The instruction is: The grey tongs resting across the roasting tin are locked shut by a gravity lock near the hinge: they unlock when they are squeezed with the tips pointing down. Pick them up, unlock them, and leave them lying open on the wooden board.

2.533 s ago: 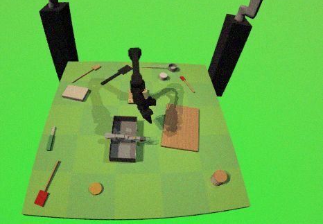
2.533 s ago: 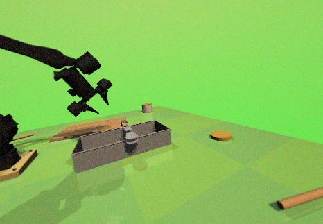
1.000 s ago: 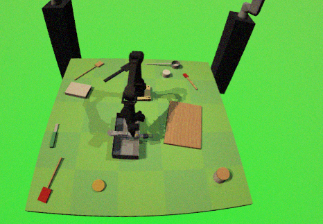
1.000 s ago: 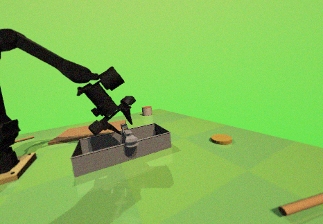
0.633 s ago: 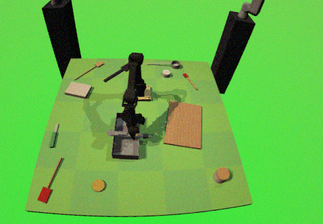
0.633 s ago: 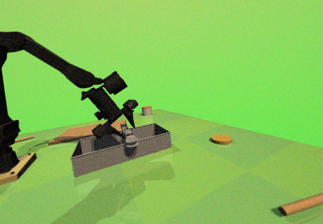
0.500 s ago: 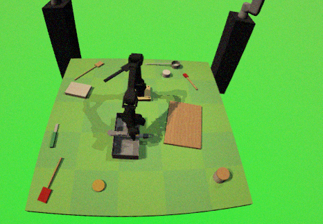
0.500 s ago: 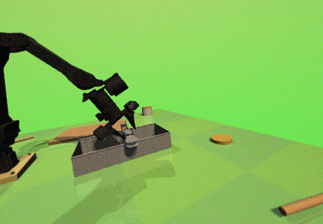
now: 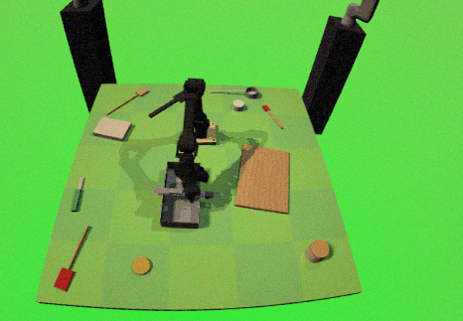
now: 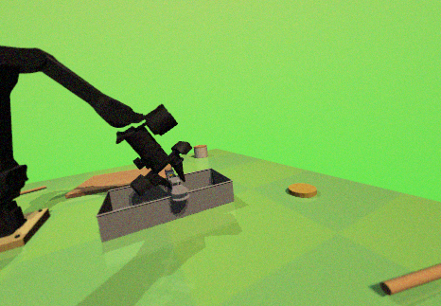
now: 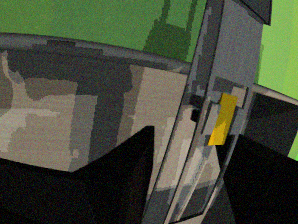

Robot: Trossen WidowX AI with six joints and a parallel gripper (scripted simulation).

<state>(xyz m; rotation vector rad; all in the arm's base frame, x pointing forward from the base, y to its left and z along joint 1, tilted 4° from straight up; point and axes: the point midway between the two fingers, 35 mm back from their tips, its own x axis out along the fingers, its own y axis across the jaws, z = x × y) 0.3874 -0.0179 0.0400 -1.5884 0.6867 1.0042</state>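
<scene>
Now: the grey roasting tin 5 cm to the right of my gripper tip, 3 cm behind it and 1 cm below it. Round my gripper tip: yellow lock piece: 3 cm above, 2 cm to the left, 2 cm behind; red spatula: 47 cm to the right, 32 cm ahead, 3 cm below; wooden board: 33 cm to the left, 17 cm behind, 3 cm below.
</scene>
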